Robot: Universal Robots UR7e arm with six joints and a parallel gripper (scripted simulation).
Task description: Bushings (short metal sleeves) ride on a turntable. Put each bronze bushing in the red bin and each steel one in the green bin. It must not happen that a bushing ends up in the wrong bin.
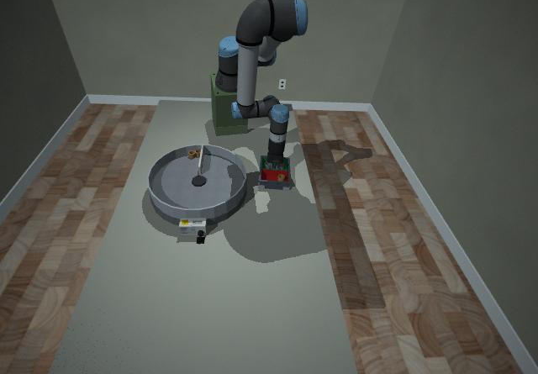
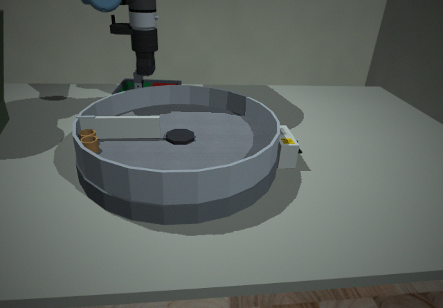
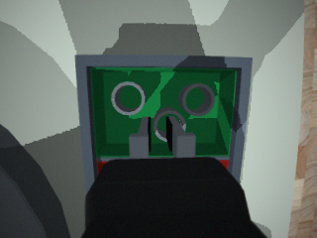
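Right now my hand is 3 cm short of the bin and 3 cm above it. The rest, counted from my hand: turntable 12 cm ahead, 35 cm to the right.
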